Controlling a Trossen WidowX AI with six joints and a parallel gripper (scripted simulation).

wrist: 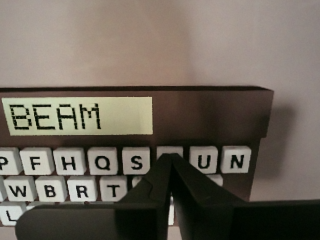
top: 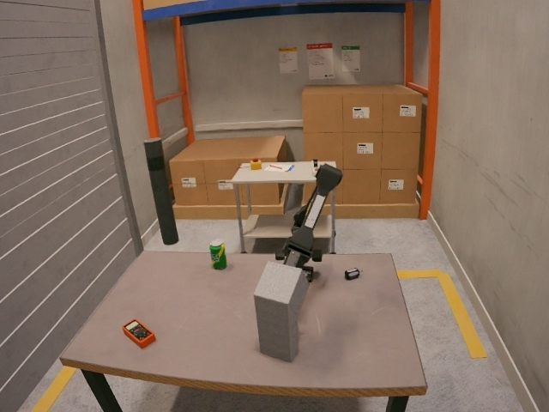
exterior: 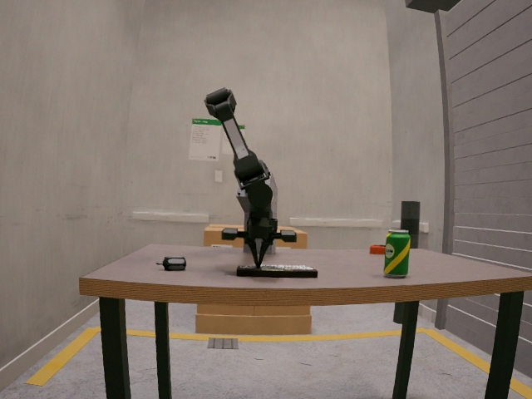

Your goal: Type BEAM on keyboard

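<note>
The key lies 3 cm below my hand and 2 cm behind it. The rest, counted from my hand: orange multimeter 57 cm to the left, 38 cm behind, 3 cm below; then small black device 23 cm to the right, 3 cm below, 3 cm behind; then can 35 cm to the left, 8 cm ahead, 1 cm above.
</note>
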